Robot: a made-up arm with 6 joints.
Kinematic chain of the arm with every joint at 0, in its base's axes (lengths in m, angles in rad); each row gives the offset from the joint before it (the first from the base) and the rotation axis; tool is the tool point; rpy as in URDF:
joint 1: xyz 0 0 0.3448 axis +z
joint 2: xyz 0 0 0 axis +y
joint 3: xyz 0.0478 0 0.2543 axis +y
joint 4: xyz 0.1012 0 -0.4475 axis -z
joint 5: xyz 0 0 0 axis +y
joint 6: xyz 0.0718 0 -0.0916 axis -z
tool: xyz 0 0 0 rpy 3.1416 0 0
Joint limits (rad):
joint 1: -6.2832..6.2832
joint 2: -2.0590..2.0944
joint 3: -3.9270..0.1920
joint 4: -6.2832..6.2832
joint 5: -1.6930..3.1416
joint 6: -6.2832..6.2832
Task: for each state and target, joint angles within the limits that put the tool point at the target. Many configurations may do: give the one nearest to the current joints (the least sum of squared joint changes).
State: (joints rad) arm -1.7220 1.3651 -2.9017 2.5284 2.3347 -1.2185
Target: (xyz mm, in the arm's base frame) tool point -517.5 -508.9 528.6
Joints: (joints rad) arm -2.4411 1.3428 -2.8472 2.6441 2.1913 -1.2185
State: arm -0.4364 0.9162 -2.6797 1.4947 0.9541 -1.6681
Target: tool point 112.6 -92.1 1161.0
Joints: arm -0.7072 0.1063 -2.9465 1.5012 0.6919 -1.6681
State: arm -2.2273 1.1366 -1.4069 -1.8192 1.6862 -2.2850
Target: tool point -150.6 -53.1 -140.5
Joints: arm -2.1361 1.3156 -0.8362 -1.7044 1.6922 -2.2850
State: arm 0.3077 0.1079 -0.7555 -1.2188 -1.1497 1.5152
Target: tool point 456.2 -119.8 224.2
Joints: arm -0.4746 0.4032 -0.8152 -1.0787 -1.0180 1.5152
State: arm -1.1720 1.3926 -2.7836 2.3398 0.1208 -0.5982
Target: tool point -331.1 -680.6 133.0
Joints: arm -1.9427 1.4900 -2.6217 2.3213 -0.1372 -0.5982
